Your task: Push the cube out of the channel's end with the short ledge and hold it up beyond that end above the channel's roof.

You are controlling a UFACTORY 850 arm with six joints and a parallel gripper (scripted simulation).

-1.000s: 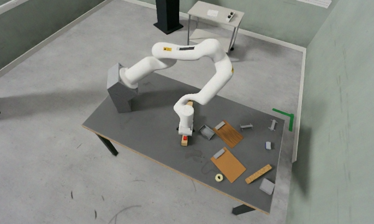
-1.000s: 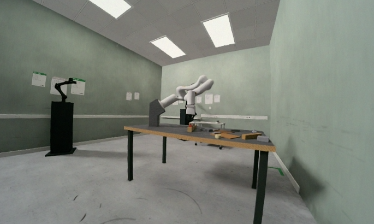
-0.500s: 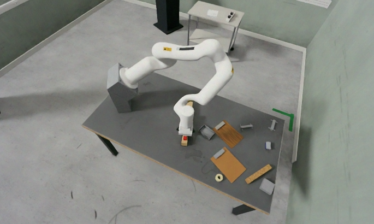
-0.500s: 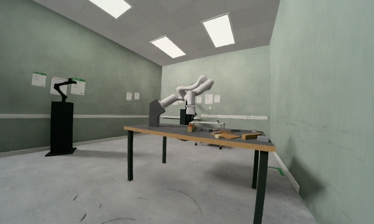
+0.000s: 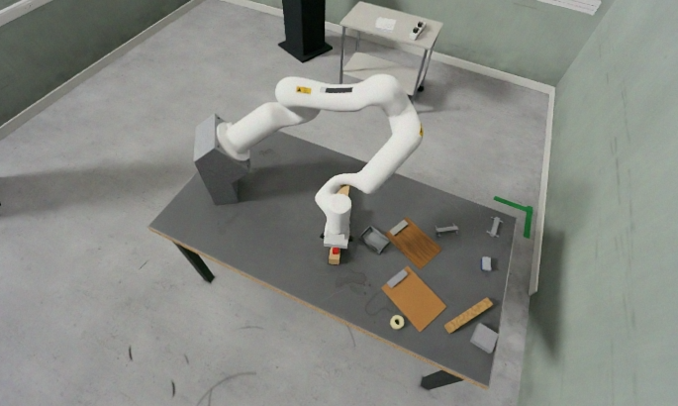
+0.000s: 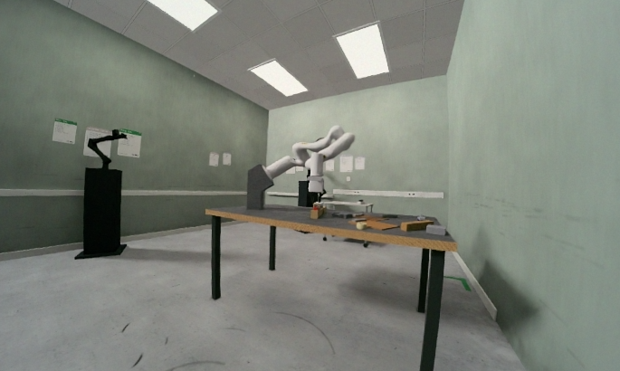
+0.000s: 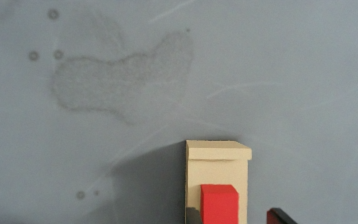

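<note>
Now: the red cube 60 mm below my hand. Round my hand: wooden bar: 580 mm ahead, 230 mm to the left, 100 mm below; grey tray: 190 mm to the left, 110 mm below, 70 mm ahead; wooden channel: 100 mm to the left, 90 mm behind, 60 mm below.
</note>
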